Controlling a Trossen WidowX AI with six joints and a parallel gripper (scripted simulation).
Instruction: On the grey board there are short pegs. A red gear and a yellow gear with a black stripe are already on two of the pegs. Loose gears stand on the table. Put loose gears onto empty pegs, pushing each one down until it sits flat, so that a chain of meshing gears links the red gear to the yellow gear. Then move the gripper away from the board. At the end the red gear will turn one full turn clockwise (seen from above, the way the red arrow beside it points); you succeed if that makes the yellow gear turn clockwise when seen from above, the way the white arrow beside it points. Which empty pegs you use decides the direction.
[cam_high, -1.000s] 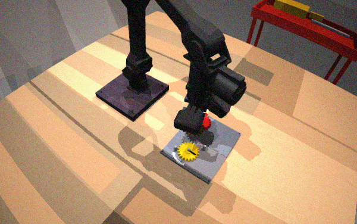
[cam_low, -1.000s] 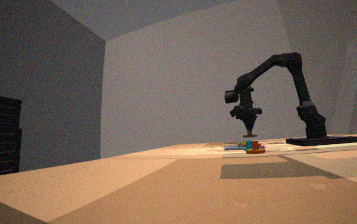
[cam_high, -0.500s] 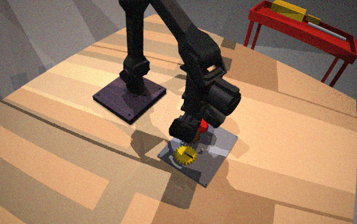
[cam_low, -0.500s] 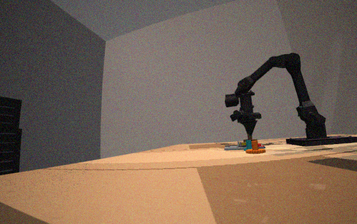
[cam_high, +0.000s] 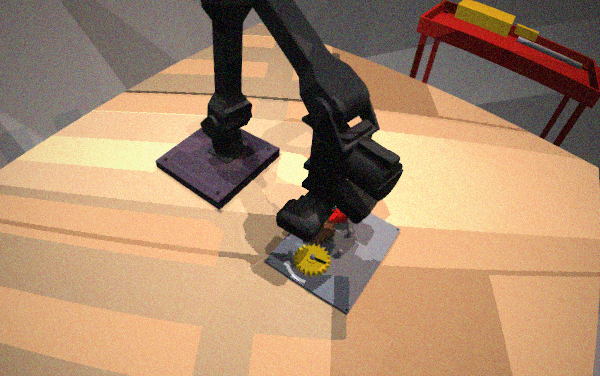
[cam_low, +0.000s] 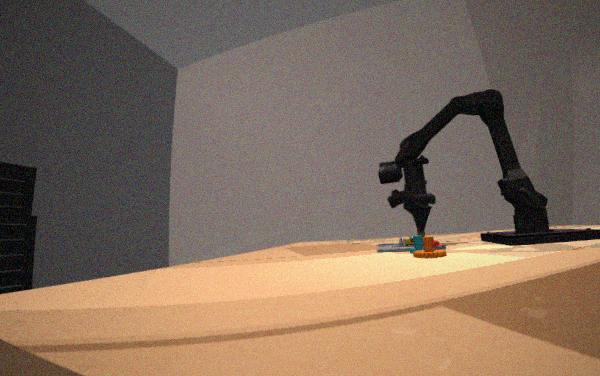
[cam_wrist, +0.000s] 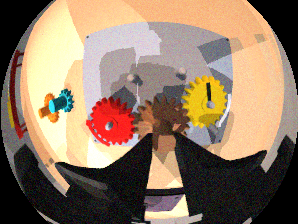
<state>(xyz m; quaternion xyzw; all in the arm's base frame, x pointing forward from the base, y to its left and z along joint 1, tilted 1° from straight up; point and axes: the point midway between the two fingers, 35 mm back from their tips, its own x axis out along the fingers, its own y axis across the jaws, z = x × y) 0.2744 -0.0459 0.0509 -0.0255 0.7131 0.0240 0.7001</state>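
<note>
Now: the brown gear 10 mm below my gripper tip. The rest, counted from my gripper tip: red gear (60 mm to the left, 30 mm below); white arrow (20 mm ahead, 90 mm to the right, 40 mm below); yellow gear (30 mm ahead, 50 mm to the right, 30 mm below).
</note>
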